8 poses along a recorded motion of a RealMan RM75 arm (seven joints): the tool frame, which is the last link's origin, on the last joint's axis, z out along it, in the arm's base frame.
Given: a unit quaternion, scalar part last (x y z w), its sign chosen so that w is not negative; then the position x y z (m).
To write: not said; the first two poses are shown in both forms.
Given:
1: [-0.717, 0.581, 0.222, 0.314, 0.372, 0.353, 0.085]
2: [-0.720, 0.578, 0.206, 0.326, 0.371, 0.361, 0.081]
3: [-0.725, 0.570, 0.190, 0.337, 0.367, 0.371, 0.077]
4: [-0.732, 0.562, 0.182, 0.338, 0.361, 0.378, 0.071]
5: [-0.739, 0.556, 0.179, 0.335, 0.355, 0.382, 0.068]
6: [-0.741, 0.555, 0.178, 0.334, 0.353, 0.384, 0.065]
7: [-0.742, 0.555, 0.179, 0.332, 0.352, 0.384, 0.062]
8: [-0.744, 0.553, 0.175, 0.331, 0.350, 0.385, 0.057]
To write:
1: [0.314, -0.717, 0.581, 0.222, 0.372, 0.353, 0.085]
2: [0.326, -0.720, 0.578, 0.206, 0.371, 0.361, 0.081]
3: [0.337, -0.725, 0.570, 0.190, 0.367, 0.371, 0.077]
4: [0.338, -0.732, 0.562, 0.182, 0.361, 0.378, 0.071]
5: [0.335, -0.739, 0.556, 0.179, 0.355, 0.382, 0.068]
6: [0.334, -0.741, 0.555, 0.178, 0.353, 0.384, 0.065]
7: [0.332, -0.742, 0.555, 0.179, 0.352, 0.384, 0.062]
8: [0.331, -0.744, 0.553, 0.175, 0.350, 0.385, 0.057]
